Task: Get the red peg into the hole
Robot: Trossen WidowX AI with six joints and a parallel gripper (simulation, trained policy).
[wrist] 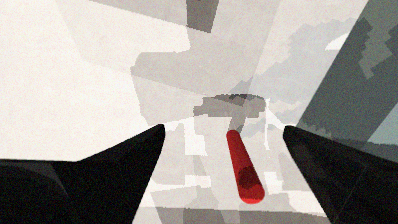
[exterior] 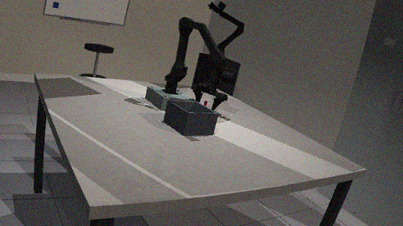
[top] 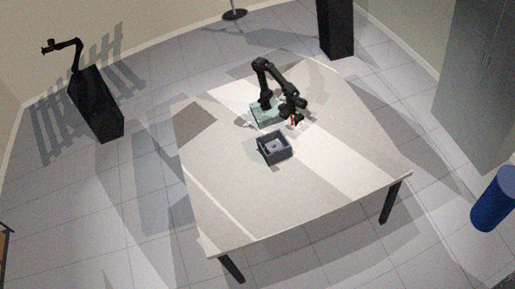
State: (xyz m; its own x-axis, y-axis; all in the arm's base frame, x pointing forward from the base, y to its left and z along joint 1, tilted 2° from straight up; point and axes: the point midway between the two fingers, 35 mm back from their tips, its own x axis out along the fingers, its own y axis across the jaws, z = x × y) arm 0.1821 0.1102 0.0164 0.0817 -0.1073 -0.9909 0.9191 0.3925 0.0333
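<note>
Now: the red peg 2 cm to the left of my gripper tip, 2 cm behind it and 1 cm below it. Round my gripper tip: dark box: 16 cm to the right, 15 cm ahead, 2 cm below.
</note>
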